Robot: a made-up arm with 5 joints.
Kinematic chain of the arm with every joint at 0, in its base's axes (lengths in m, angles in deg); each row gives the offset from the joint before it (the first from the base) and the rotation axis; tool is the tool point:
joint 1: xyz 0 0 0.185 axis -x
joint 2: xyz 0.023 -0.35 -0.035 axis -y
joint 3: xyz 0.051 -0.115 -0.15 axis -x
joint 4: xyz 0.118 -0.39 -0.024 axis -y
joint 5: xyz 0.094 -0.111 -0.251 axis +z
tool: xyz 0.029 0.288 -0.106
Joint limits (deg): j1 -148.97..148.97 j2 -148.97..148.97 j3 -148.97..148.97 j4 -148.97..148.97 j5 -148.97..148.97
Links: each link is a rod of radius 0.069 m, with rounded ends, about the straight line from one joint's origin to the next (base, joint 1, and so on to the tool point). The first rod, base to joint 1, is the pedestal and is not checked.
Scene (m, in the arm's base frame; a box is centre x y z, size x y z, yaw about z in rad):
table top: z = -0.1
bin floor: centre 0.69 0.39 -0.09 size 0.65 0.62 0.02 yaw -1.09
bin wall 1: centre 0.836 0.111 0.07 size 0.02 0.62 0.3 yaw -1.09
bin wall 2: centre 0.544 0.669 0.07 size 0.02 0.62 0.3 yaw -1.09
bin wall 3: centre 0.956 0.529 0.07 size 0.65 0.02 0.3 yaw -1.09
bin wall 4: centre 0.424 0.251 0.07 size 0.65 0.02 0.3 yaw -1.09
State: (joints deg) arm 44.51 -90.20 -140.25 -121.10 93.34
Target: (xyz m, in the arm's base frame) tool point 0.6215 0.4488 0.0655
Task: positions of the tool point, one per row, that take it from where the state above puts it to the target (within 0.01 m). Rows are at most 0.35 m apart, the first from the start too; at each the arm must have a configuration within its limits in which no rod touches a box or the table.
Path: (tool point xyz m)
1: -0.6407 -0.3706 0.3966
2: -0.5520 -0.4752 0.3867
3: -0.4497 -0.5316 0.3552
4: -0.3347 -0.5661 0.2962
5: -0.1847 -0.5991 0.2252
6: 0.0221 -0.6226 0.1819
7: 0.2757 -0.6003 0.2131
8: 0.4735 -0.4023 0.2861
9: 0.6040 -0.1335 0.3613
10: 0.6480 0.1661 0.4058
11: 0.6215 0.4489 0.4055
12: 0.6232 0.4798 0.2350
13: 0.6215 0.4488 0.0655

